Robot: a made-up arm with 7 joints.
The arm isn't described. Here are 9 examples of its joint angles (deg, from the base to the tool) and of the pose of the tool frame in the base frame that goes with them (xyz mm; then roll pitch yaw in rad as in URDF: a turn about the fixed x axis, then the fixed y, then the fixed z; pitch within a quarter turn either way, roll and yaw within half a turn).
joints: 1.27 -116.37 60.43 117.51 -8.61 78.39 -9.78
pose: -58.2 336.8 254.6 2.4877 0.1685 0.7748
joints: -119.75 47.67 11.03 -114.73 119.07 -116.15 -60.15
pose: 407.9 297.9 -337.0 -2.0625 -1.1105 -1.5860
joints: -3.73 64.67 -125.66 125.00 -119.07 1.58 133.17
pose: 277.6 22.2 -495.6 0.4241 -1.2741 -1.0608
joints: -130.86 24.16 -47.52 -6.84 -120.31 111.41 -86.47
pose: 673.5 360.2 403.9 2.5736 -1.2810 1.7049
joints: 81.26 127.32 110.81 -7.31 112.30 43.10 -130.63
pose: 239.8 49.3 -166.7 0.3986 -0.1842 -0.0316
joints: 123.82 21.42 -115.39 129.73 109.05 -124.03 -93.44
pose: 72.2 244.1 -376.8 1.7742 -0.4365 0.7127
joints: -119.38 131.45 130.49 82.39 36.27 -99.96 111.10
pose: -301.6 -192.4 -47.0 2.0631 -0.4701 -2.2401
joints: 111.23 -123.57 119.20 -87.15 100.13 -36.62 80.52
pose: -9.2 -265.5 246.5 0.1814 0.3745 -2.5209
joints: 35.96 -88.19 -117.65 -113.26 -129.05 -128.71 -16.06
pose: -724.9 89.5 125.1 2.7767 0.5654 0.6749
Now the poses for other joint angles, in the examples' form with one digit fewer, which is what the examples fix.
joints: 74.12 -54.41 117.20 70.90 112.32 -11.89 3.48
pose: -329 79 220 1.126 0.678 0.766
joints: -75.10 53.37 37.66 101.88 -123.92 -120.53 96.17
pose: -128 -263 89 1.550 -0.092 0.182
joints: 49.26 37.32 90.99 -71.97 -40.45 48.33 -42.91
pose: 477 -350 -365 0.243 0.364 0.400
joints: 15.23 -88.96 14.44 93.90 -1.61 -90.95 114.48
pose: -2 67 503 1.266 -0.485 -1.688
